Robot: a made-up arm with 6 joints. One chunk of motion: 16 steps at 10 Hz.
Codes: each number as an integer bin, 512 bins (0 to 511) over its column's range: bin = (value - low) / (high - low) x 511, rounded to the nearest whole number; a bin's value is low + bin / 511 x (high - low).
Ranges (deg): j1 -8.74..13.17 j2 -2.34..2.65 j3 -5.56..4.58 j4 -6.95..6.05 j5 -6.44..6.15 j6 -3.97..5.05
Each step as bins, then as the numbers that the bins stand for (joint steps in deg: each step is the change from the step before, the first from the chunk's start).
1 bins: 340 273 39 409 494 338
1 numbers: 5.838 0.326 -4.786 3.455 5.731 1.996
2 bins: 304 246 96 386 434 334
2 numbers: 4.295 0.062 -3.655 2.870 4.253 1.926
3 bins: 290 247 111 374 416 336
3 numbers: 3.694 0.072 -3.357 2.565 3.809 1.961
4 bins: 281 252 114 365 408 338
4 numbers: 3.308 0.121 -3.298 2.336 3.612 1.996
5 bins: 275 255 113 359 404 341
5 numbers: 3.051 0.150 -3.318 2.183 3.514 2.049
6 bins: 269 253 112 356 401 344
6 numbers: 2.794 0.131 -3.338 2.107 3.440 2.102
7 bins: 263 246 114 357 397 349
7 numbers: 2.537 0.062 -3.298 2.132 3.341 2.190
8 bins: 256 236 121 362 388 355
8 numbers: 2.236 -0.035 -3.159 2.259 3.120 2.296
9 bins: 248 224 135 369 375 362
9 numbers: 1.893 -0.153 -2.881 2.437 2.799 2.420
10 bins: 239 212 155 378 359 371
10 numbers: 1.508 -0.270 -2.484 2.666 2.405 2.579
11 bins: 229 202 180 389 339 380
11 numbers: 1.079 -0.367 -1.988 2.946 1.912 2.738
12 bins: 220 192 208 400 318 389
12 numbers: 0.693 -0.465 -1.433 3.226 1.395 2.896
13 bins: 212 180 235 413 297 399
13 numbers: 0.350 -0.582 -0.897 3.557 0.877 3.073
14 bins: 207 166 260 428 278 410
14 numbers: 0.135 -0.719 -0.401 3.938 0.409 3.267
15 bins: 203 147 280 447 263 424
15 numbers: -0.036 -0.905 -0.004 4.422 0.040 3.514
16 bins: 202 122 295 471 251 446
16 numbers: -0.079 -1.149 0.294 5.032 -0.256 3.903
